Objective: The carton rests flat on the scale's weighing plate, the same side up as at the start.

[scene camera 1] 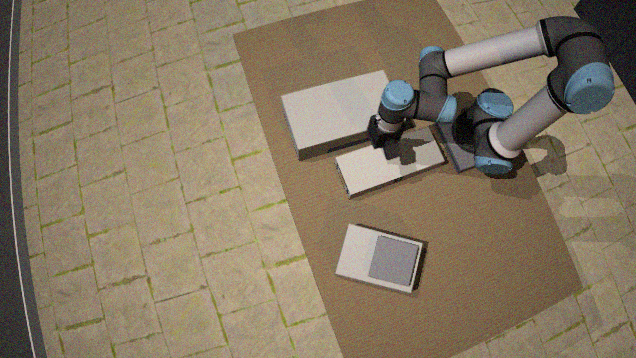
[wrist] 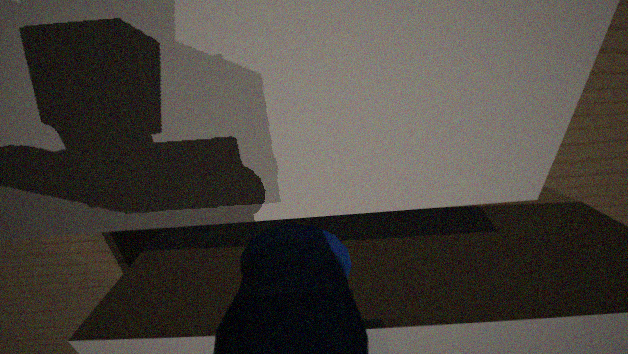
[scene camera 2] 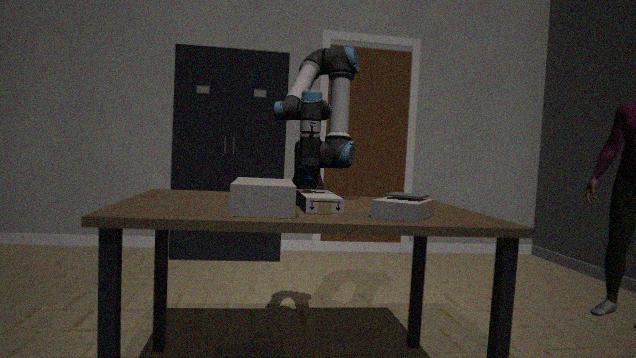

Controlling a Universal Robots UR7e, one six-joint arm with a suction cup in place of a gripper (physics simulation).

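Seen in the pictures: hand at its tool point: (wrist: 296, 268) (scene camera 2: 307, 178); arm's base at its link origin: (scene camera 1: 471, 134).
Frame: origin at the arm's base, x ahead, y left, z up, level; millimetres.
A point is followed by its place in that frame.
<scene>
The carton (scene camera 1: 360, 172) @(z 21, x 428, y -33 mm) (scene camera 2: 327, 206) @(z -6, x 484, y -38 mm) (wrist: 400, 125) @(z 21, x 396, y -54 mm) is a low, pale box. It lies flat on the table, with arrows pointing down on its end face in the scene camera 2 view. The scale (scene camera 1: 354, 253) @(z 25, x 559, y 187 mm) (scene camera 2: 397, 211) @(z -3, x 593, y 166 mm) is a white casing with a grey weighing plate (scene camera 1: 395, 260) @(z 42, x 462, y 261 mm) (scene camera 2: 407, 196) @(z 39, x 524, y 232 mm), apart from the carton; the plate bears nothing. My suction gripper (scene camera 1: 381, 137) @(z 77, x 342, y -78 mm) (scene camera 2: 308, 179) @(z 77, x 342, y -78 mm) (wrist: 296, 245) is open and points down with nothing on its cup. It hangs above the carton's side next to the large box, and its shadow falls on the carton. The cup's underside is hidden.
A larger, taller white box (scene camera 1: 330, 110) @(z 64, x 430, y -248 mm) (scene camera 2: 262, 201) @(z 16, x 566, y -267 mm) (wrist: 500, 270) @(z 35, x 454, y -150 mm) stands beside the carton, on the side away from the scale, with a narrow gap between them. All stand on a brown wooden table (scene camera 1: 475, 240) @(z -33, x 170, y 325 mm) (scene camera 2: 175, 210) @(z -34, x 448, y -528 mm). A person (scene camera 2: 625, 150) stands at the far right.
</scene>
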